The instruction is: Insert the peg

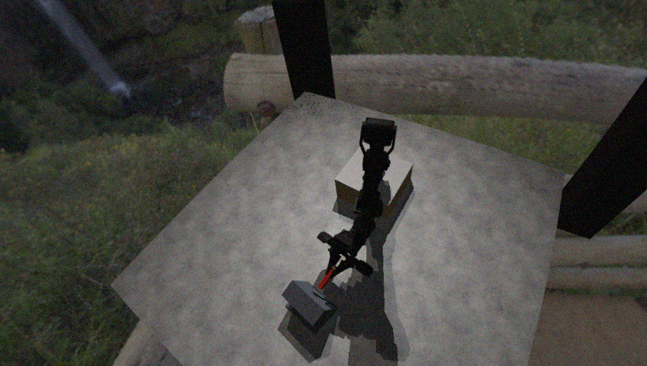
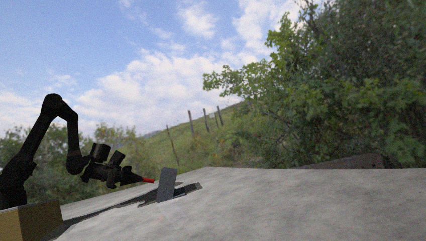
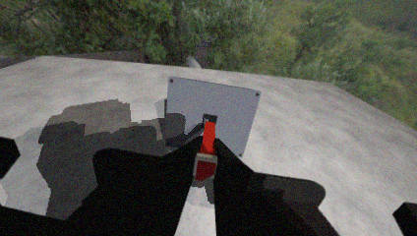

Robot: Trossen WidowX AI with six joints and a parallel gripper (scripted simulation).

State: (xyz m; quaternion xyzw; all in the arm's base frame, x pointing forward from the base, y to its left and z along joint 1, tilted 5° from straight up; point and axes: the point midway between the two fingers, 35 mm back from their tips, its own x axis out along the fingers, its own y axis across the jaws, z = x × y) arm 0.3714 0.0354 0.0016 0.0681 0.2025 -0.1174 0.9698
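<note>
The dark sloped panel lies 8 cm ahead of my gripper tip, 4 cm below it and 2 cm to the right of it. Round my gripper tip: red peg (1 cm behind, 1 cm above).
</note>
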